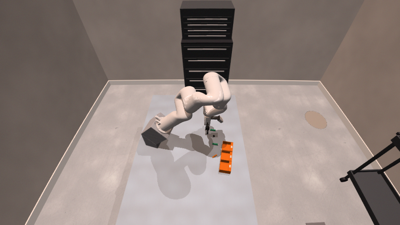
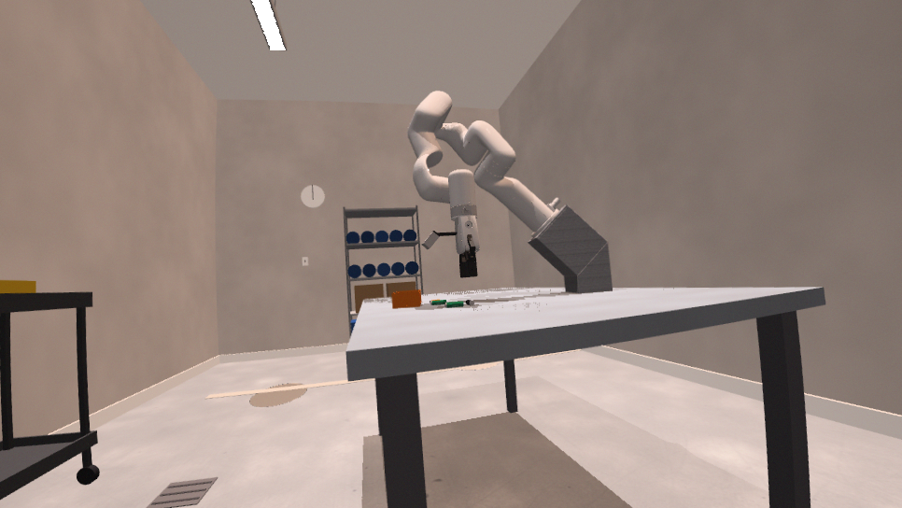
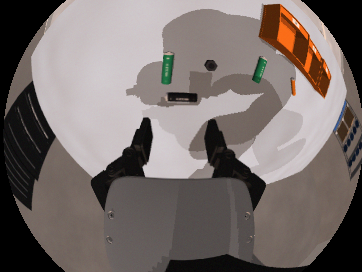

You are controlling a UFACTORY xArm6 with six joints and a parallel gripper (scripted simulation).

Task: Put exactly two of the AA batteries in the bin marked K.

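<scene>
The dark AA battery is 90 mm below my hand. The rest, counted from my hand: orange bin row 240 mm to the right, 170 mm ahead, 70 mm below; small orange piece 230 mm to the right, 90 mm below, 80 mm ahead.
</scene>
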